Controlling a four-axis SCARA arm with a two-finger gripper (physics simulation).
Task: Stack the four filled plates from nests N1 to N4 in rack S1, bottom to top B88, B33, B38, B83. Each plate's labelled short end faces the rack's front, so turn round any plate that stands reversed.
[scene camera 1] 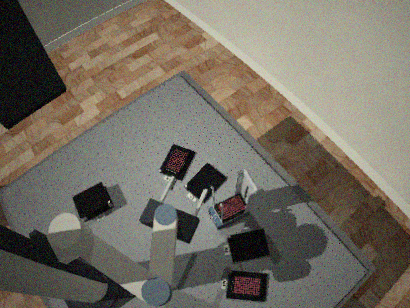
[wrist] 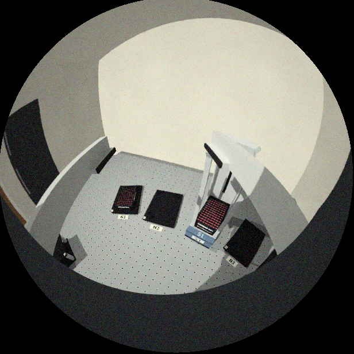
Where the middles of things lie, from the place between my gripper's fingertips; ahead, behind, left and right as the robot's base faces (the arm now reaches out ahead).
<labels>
The rack back panel [wrist: 222, 174] lies 19 cm ahead of my hand, 11 cm to the right of it and 16 cm below it. The rest, counted from my hand: nest N3 [scene camera 1: 248, 245] (8 cm ahead, 27 cm to the right, 32 cm below); then plate B33 [wrist: 212, 214] (12 cm ahead, 10 cm to the right, 26 cm below); then nest N2 [scene camera 1: 205, 178] (12 cm ahead, 8 cm to the left, 32 cm below).
</labels>
